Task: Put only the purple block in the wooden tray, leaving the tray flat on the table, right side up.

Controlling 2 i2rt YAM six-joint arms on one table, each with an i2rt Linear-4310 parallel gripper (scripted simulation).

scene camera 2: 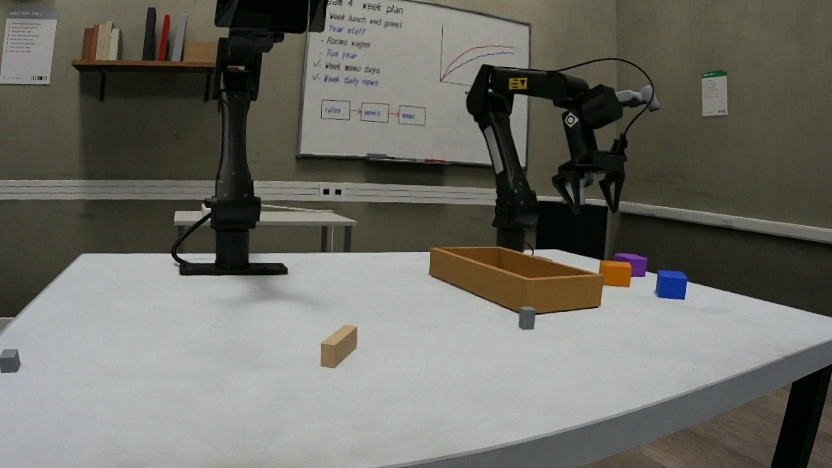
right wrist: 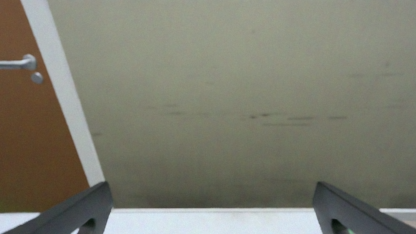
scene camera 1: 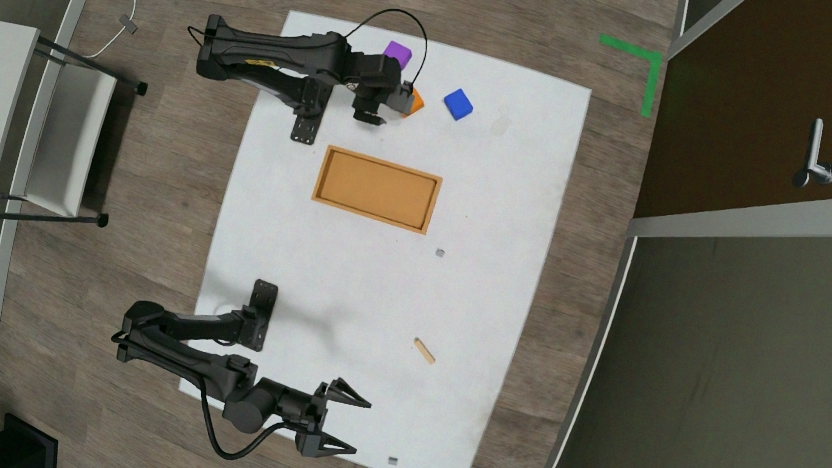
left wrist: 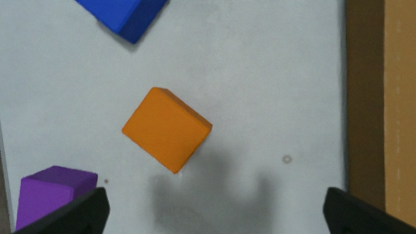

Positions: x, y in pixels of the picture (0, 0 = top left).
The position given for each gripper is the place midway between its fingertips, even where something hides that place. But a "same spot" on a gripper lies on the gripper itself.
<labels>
left gripper: scene camera 2; scene camera 1; left wrist 215, 197; not seen in the right wrist view (out of frame)
wooden tray: scene camera 2 476, 269; scene camera 1 405, 198; left wrist 373, 41; not seen in the right wrist view (out of frame)
same spot on left gripper: (scene camera 2: 559, 181) = (scene camera 1: 362, 121)
</labels>
